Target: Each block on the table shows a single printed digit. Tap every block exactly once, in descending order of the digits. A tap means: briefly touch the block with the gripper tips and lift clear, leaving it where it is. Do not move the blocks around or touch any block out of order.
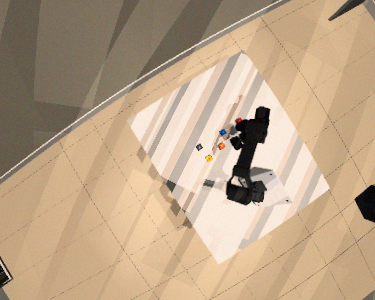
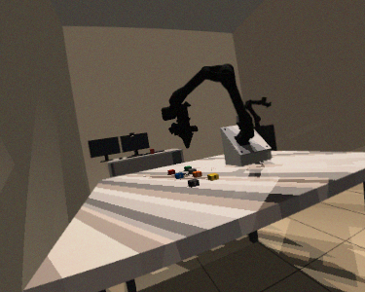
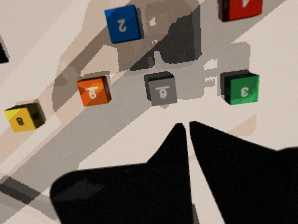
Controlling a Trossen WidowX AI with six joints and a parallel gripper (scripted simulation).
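Now: the red block 11 cm below my gripper tip, 8 cm to the right of it and 8 cm ahead of it. Also, from my gripper tip: green block (11 cm below, 9 cm to the right, 2 cm behind); grey block (11 cm below, 1 cm to the left); blue block (11 cm below, 8 cm ahead, 4 cm to the left).
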